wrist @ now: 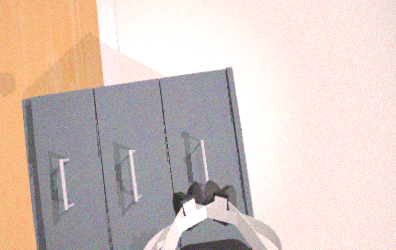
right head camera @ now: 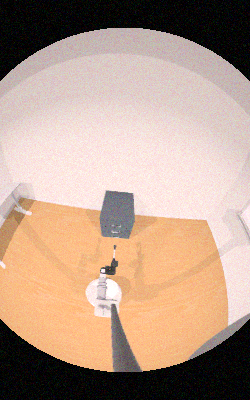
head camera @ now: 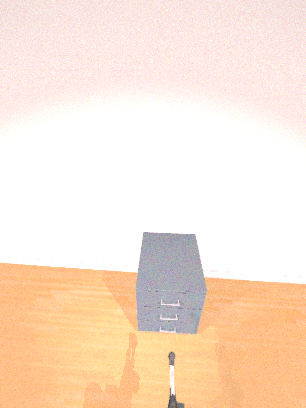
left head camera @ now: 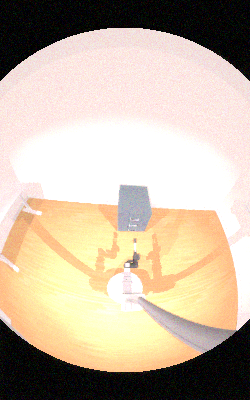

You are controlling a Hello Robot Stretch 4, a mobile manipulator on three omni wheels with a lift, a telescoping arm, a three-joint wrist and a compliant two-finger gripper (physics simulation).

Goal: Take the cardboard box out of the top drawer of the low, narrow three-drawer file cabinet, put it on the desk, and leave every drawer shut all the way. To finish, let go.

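Note:
The grey three-drawer file cabinet stands against the wall, with its drawer fronts flush. The top drawer's handle is a pale bar; in the wrist view the top drawer is the rightmost one. My gripper is shut and empty, apart from the cabinet and in front of it. In the wrist view its fingertips overlap the lower end of the top handle. The cardboard box does not show. Part of the desk, with white feet, shows at the left edge.
The middle handle and bottom handle stick out from the cabinet's front. The wall runs behind the cabinet. A pale piece of furniture shows at the right edge of the right head view.

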